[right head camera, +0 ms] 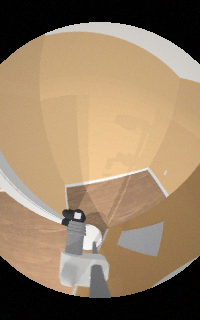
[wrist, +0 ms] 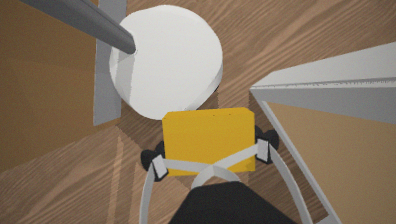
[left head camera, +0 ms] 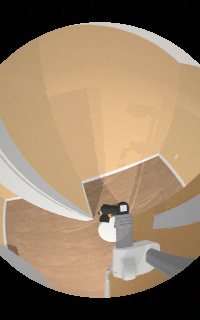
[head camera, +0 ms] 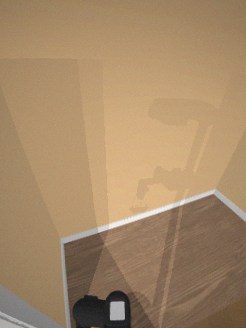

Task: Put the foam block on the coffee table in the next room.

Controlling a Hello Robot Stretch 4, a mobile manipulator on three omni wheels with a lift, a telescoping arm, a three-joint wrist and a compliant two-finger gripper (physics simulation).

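Note:
The foam block (wrist: 210,137) is a yellow-orange box at the middle of the wrist view. My gripper (wrist: 209,145) is shut on it, with one dark fingertip pressed against each side. The block is held above the wood floor. In the head view the black wrist shows at the bottom edge, and the block is mostly hidden. A small bit of yellow shows under the wrist in the left head view. The coffee table does not show in these views.
My round white base (wrist: 172,60) (left head camera: 107,231) (right head camera: 92,237) is close beside the block in the wrist view. A white door frame edge (wrist: 320,90) is at the right there. A tan wall (head camera: 150,75) with white skirting (head camera: 150,215) stands ahead, with wood floor (head camera: 195,240) below.

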